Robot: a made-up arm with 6 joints.
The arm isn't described. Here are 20 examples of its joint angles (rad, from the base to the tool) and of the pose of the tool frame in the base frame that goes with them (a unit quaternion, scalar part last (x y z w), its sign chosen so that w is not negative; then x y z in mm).
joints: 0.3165 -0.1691 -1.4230 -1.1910 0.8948 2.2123
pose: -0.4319 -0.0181 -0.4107 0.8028 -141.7 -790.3 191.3
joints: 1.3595 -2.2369 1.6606 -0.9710 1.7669 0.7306
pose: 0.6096 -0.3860 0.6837 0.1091 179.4 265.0 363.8
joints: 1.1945 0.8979 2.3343 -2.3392 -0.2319 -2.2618
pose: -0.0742 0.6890 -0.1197 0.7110 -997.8 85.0 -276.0
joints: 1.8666 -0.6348 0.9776 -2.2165 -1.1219 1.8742
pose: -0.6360 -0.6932 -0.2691 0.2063 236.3 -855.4 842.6
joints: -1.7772 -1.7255 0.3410 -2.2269 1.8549 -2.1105
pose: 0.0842 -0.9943 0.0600 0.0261 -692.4 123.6 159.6
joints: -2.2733 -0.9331 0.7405 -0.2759 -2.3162 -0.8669
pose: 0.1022 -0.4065 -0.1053 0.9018 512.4 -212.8 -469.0
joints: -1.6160 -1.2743 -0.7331 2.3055 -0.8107 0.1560
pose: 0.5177 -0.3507 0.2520 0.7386 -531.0 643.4 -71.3
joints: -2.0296 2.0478 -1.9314 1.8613 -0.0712 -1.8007
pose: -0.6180 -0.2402 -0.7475 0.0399 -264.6 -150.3 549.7
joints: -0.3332 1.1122 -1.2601 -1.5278 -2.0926 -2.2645
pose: 0.3841 0.8351 0.3728 0.1265 -392.7 -419.7 296.3
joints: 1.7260 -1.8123 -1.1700 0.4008 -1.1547 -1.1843
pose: -0.1768 0.9160 -0.3574 0.0445 134.7 687.3 509.8
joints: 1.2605 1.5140 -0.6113 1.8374 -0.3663 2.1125
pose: -0.2961 -0.7909 -0.0243 0.5349 83.5 -316.6 551.6
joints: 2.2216 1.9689 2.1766 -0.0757 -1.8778 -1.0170
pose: 0.4319 0.2785 -0.5680 0.6429 180.4 907.0 -98.2
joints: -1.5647 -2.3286 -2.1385 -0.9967 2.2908 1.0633
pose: -0.4504 -0.4965 -0.6253 0.3996 -344.4 -117.6 172.1
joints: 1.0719 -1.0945 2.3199 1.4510 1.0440 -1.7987
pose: -0.2902 0.7891 -0.5398 0.0415 -201.8 -123.7 430.2
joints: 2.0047 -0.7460 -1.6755 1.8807 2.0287 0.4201
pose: -0.8238 0.0109 -0.1323 0.5511 292.6 -695.2 -67.7
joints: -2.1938 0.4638 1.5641 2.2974 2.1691 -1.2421
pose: -0.6400 0.2908 -0.2127 0.6787 261.1 -641.9 -17.2
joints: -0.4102 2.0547 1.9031 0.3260 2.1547 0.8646
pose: -0.0335 0.3776 0.5498 0.7443 -426.3 342.0 -242.0
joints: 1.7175 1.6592 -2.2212 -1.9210 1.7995 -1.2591
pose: 0.5779 -0.6842 0.1685 0.4117 -381.9 337.3 573.5
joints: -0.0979 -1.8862 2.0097 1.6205 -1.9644 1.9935
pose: -0.8417 -0.3472 0.0363 0.4119 31.8 -588.3 1067.4
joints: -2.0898 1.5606 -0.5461 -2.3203 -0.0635 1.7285
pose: 0.3627 -0.8233 -0.4237 0.1052 719.7 -397.5 443.4
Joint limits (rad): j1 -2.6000..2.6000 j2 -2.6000..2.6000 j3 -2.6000..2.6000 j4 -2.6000..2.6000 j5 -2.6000..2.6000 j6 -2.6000..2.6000
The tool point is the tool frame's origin. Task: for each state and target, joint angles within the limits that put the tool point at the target. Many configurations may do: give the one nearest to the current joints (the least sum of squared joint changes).
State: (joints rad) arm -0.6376 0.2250 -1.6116 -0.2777 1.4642 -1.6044
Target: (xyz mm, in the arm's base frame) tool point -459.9 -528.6 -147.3
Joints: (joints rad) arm -0.5403 0.0312 -1.6518 -0.6308 0.8700 -1.7020
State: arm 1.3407 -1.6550 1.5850 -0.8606 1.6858 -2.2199
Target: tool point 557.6 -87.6 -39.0
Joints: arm 1.6071 -1.2264 1.2884 -0.6560 1.4738 -2.1268
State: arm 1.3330 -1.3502 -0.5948 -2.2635 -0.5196 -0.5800
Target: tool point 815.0 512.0 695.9
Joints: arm 0.9917 -1.6918 -0.6095 -2.6000 0.1375 -0.2219
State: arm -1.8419 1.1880 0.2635 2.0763 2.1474 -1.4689
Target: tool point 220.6 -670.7 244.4
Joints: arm -1.9738 0.6073 0.2419 1.9758 2.4531 -1.3306
